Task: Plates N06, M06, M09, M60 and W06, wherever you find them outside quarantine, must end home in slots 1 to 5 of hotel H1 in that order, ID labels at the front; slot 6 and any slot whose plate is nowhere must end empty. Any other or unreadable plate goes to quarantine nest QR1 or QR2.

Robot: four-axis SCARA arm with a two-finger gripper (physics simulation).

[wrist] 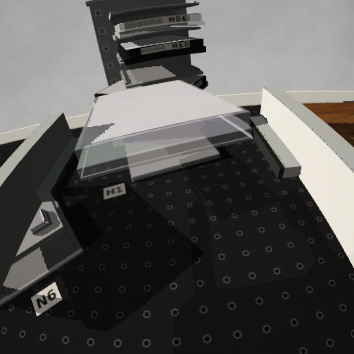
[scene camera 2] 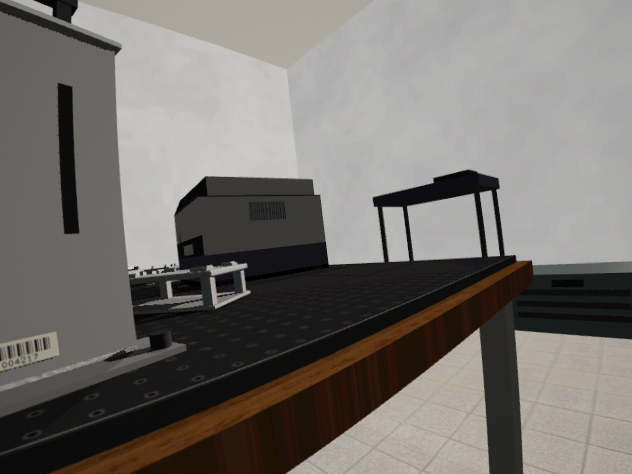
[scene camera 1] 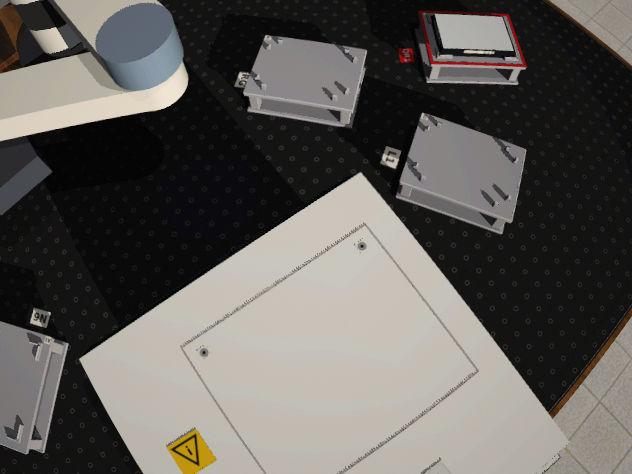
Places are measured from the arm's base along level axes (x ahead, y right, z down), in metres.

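Pixels of known places: gripper, fingertip midpoint: (wrist: 162, 114).
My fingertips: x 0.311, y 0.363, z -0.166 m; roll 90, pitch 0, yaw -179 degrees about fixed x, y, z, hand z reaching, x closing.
Ahead of a thing's pixels: the offset from my fingertips to its middle. "spot": to the spot under its first point.
My gripper (wrist: 162, 114) is shut on a clear plate with a whitish top {dy +0.040, dx +0.011, dz +0.012 m} (wrist: 165, 112), held level in the wrist view; no label shows on its near face. Behind it stands hotel H1 {spot: dy +0.238, dx +0.086, dz -0.024 m} (wrist: 102, 45), slot numbers on its left post. Plate M06 {dy +0.190, dx +0.009, dz -0.042 m} (wrist: 160, 22), clear, sits high in it, and black plate M60 {dy +0.190, dx +0.009, dz -0.015 m} (wrist: 165, 48) sits below that, labels facing the camera. The held plate hides much of the lower slots. In scene camera 1, a black plate with a white lid {dy -0.829, dx +0.256, dz +0.096 m} (scene camera 1: 473, 31) sits on red-rimmed nest QR1 {dy -0.829, dx +0.256, dz +0.126 m} (scene camera 1: 474, 65); its label is unreadable. N06, M09 and W06 cannot be identified.
In scene camera 1, nests RG {dy -0.577, dx +0.134, dz +0.124 m} (scene camera 1: 306, 76) and L1 {dy -0.632, dx +0.402, dz +0.124 m} (scene camera 1: 464, 168) hold no plate. Nest N6 {dy +0.046, dx +0.211, dz +0.126 m} (scene camera 1: 17, 377) (wrist: 25, 272) shows partly. A large white housing {dy -0.265, dx +0.510, dz +0.028 m} (scene camera 1: 326, 316) fills the lower middle; the arm (scene camera 1: 137, 48) is upper left. Scene camera 2 shows a grey instrument {spot: dy -0.117, dx +0.495, dz +0.022 m} (scene camera 2: 270, 224).
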